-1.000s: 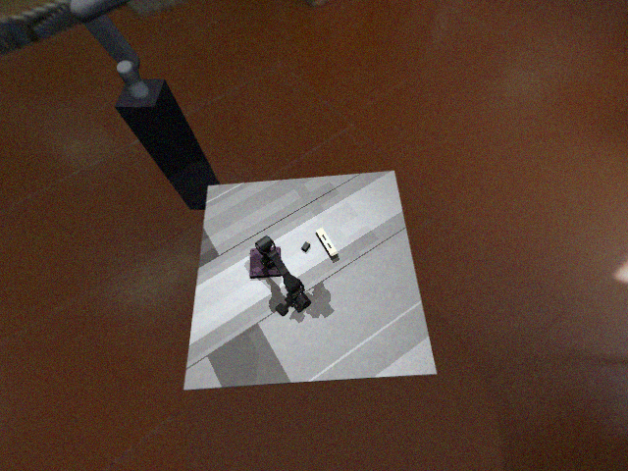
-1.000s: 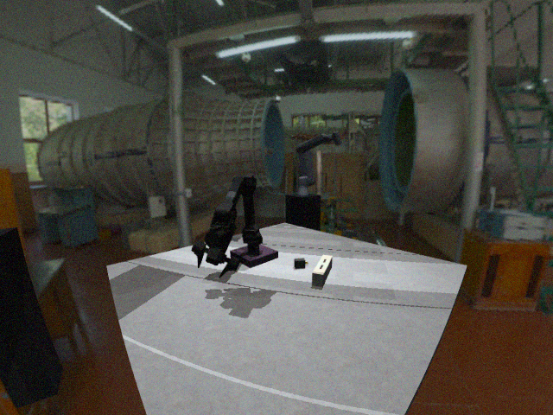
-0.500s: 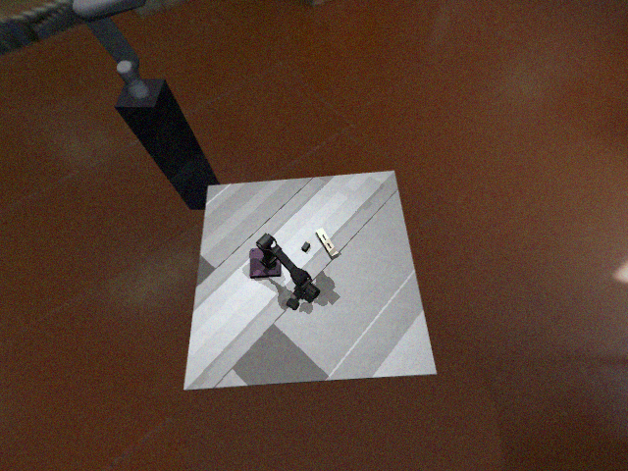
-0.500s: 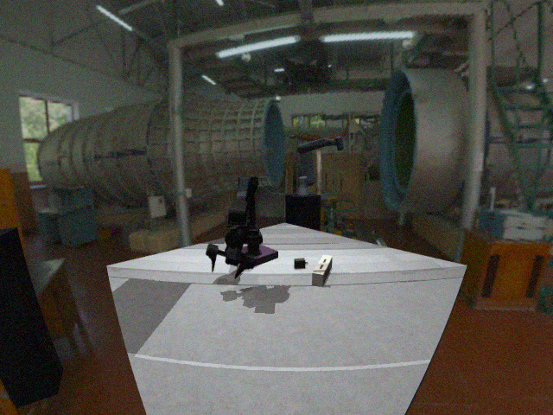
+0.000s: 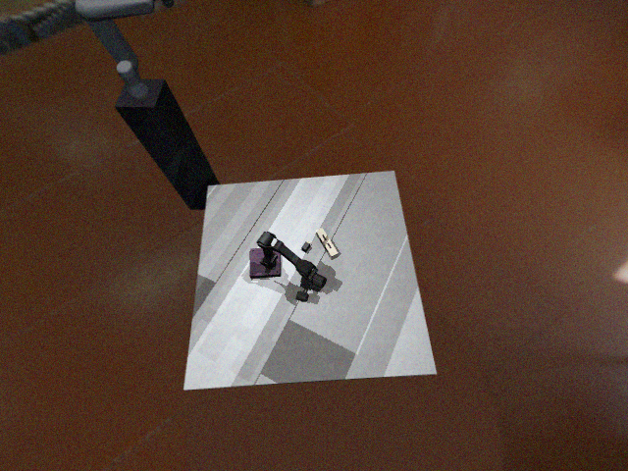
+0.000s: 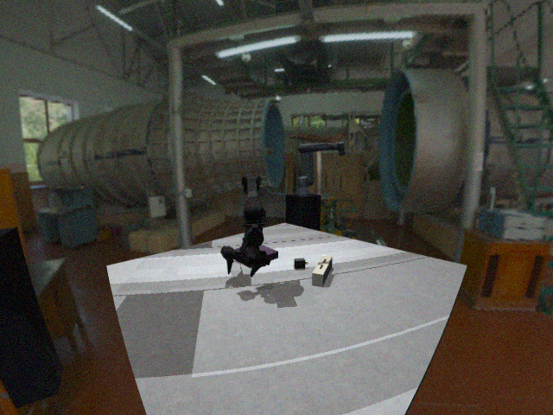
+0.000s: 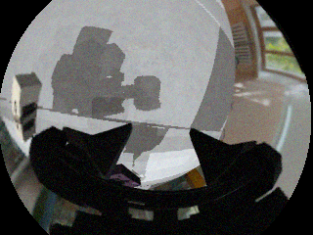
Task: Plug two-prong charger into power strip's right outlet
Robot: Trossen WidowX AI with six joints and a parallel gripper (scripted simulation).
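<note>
Right now my gripper tip is 1 cm past the two-prong charger, 34 cm to the right of it and 5 cm above it.
</note>
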